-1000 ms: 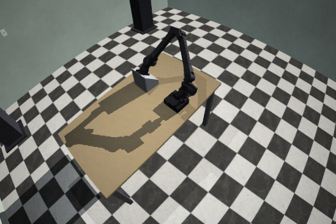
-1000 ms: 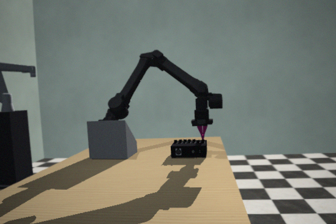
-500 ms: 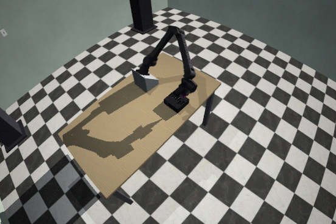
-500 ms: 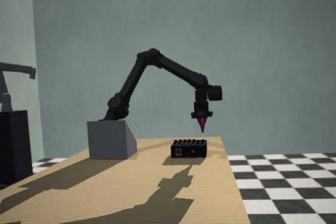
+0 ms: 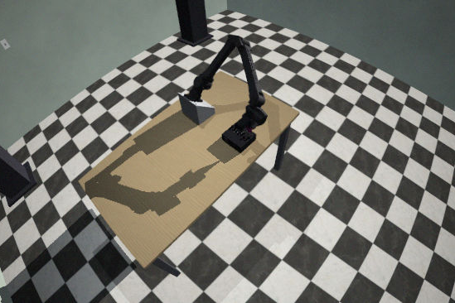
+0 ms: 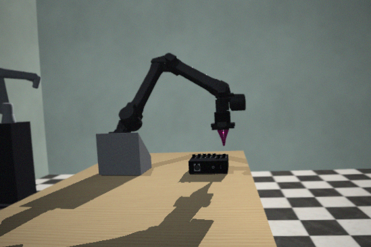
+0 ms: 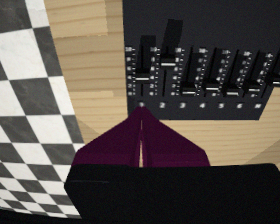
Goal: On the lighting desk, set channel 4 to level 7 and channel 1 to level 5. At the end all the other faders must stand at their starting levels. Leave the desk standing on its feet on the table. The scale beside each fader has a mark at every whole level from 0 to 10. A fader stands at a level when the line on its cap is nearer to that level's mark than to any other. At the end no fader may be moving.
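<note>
My hand is 40 mm above the channel 1 fader cap and 10 mm to the left of it. Round my hand: channel 4 fader cap: 70 mm behind, 40 mm below; channel 2 fader cap: 40 mm below, 30 mm to the right, 20 mm behind; channel 3 fader cap: 40 mm below, 40 mm behind.
</note>
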